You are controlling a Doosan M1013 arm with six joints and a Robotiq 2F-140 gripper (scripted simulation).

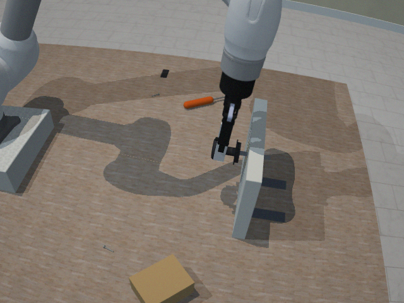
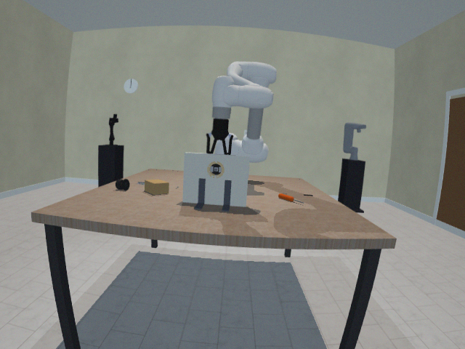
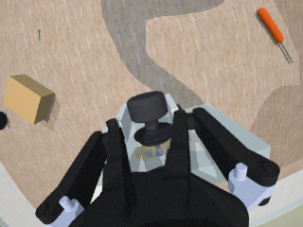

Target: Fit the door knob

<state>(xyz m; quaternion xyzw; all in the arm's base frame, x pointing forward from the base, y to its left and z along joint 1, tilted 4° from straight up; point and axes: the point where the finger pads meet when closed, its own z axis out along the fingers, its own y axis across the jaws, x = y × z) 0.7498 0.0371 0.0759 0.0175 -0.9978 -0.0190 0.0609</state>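
Now: the white door panel 80 mm ahead of my hand and 50 mm below it. The rest, counted from my hand: tan box 340 mm to the right, 160 mm below, 70 mm behind; small black piece 530 mm to the left, 300 mm behind, 190 mm below; small screw 270 mm to the right, 230 mm behind, 190 mm below.
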